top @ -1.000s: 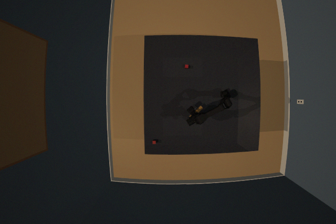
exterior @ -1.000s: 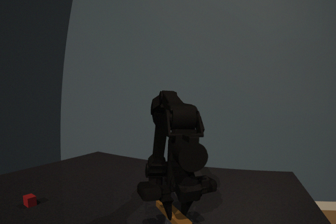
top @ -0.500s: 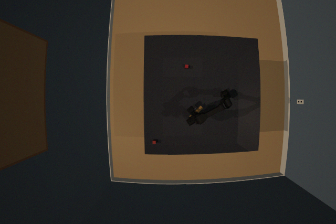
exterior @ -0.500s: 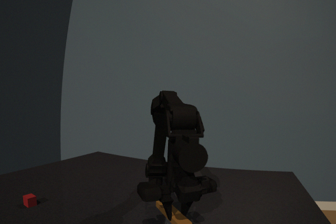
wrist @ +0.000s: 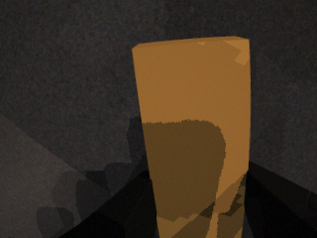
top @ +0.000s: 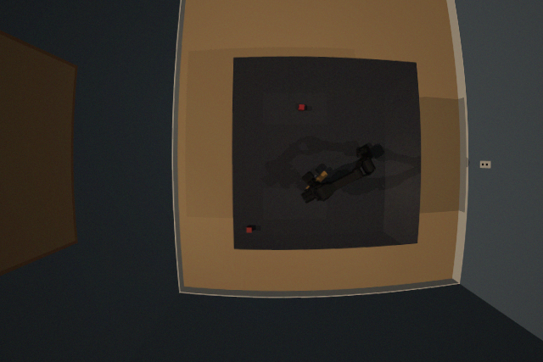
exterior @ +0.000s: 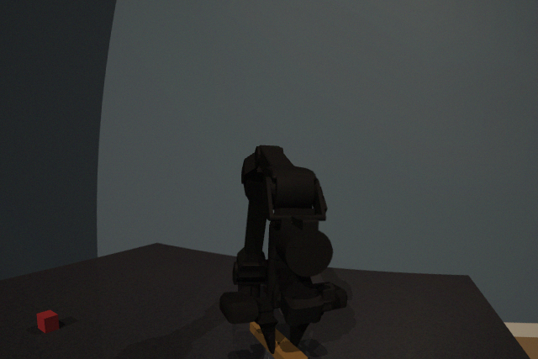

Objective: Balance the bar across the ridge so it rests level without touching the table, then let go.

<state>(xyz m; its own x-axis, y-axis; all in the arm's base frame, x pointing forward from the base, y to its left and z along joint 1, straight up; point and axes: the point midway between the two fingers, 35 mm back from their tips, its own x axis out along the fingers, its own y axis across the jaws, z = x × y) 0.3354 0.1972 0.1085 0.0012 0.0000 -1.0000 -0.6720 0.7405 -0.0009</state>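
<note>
Now: gripper tip 2 cm past the orange bar and 2 cm to the left of it.
</note>
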